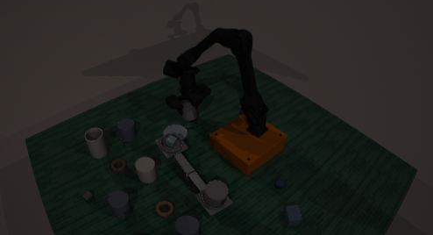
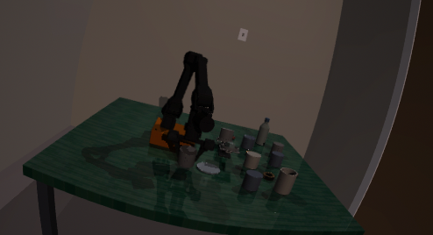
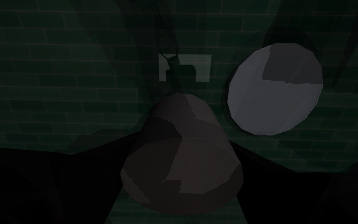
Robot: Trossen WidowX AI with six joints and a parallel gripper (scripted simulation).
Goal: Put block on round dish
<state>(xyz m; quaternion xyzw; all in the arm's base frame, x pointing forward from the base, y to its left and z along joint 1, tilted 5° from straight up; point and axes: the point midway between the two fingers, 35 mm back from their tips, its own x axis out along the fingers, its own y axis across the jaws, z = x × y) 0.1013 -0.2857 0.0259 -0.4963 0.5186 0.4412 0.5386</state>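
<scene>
The block is 190 mm ahead of my gripper tip, 140 mm to the left of it and 50 mm above it. Round my gripper tip: bottle: 490 mm ahead, 550 mm to the left, 70 mm above; round dish: 100 mm ahead, 30 mm to the left, 40 mm below; balance: 210 mm ahead, 260 mm to the left.
</scene>
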